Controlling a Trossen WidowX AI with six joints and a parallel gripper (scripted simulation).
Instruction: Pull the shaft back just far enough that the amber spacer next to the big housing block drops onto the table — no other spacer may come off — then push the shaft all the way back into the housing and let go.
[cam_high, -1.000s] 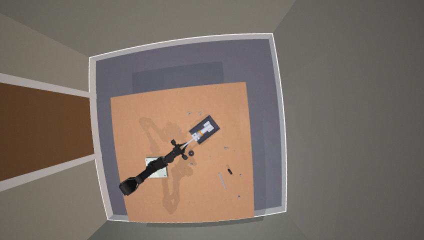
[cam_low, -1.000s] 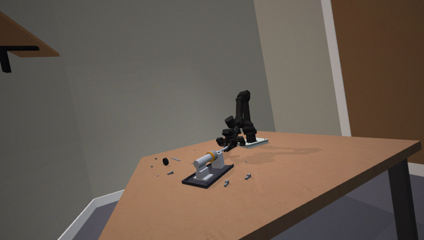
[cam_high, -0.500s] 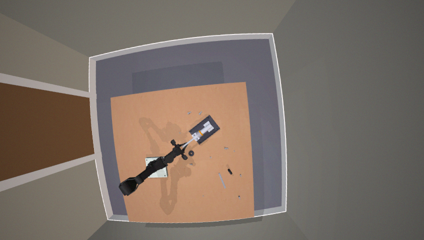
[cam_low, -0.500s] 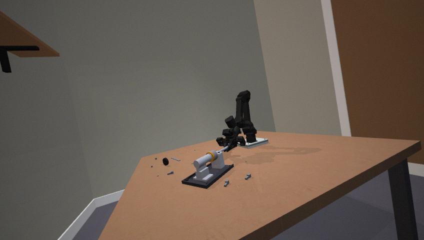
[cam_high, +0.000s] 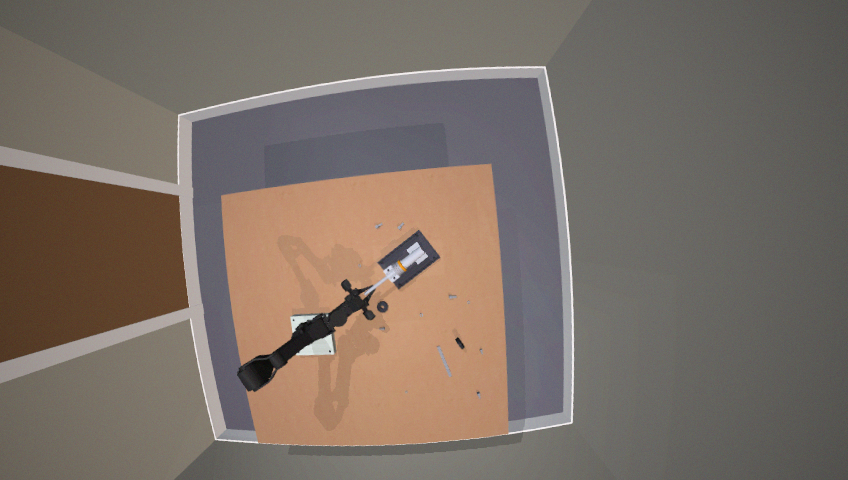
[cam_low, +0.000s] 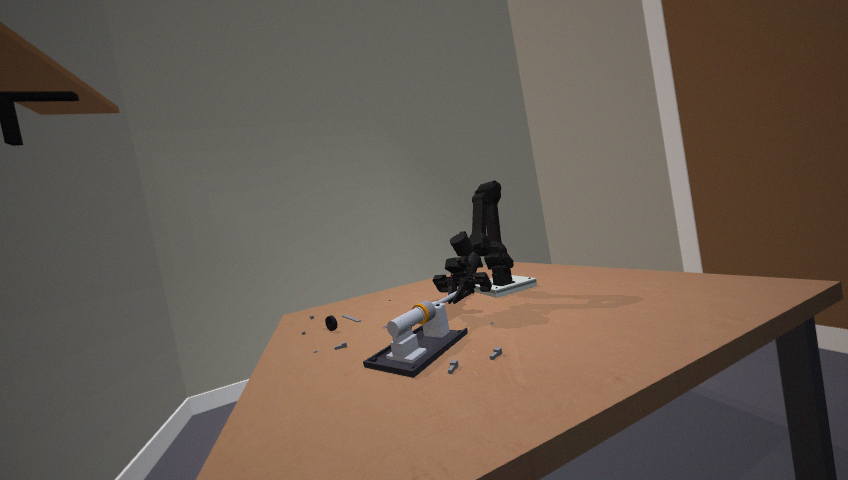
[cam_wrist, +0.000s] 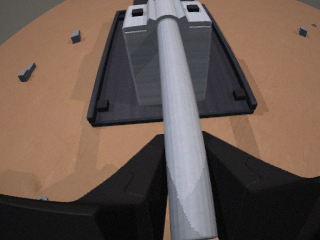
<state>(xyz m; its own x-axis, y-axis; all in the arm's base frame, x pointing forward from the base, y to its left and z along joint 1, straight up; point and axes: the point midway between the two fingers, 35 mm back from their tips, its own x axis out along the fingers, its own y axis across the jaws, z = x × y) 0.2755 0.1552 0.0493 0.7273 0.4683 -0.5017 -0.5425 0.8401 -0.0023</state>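
My gripper tip is 5 cm short of the grey steel shaft, 3 cm to the right of it and 2 cm below it. Also, from my gripper tip: black disc 34 cm ahead, 29 cm to the right, 4 cm below; then amber spacer 12 cm ahead, 8 cm to the left, 2 cm above; then thin grey strip 27 cm ahead, 38 cm to the right, 6 cm below.
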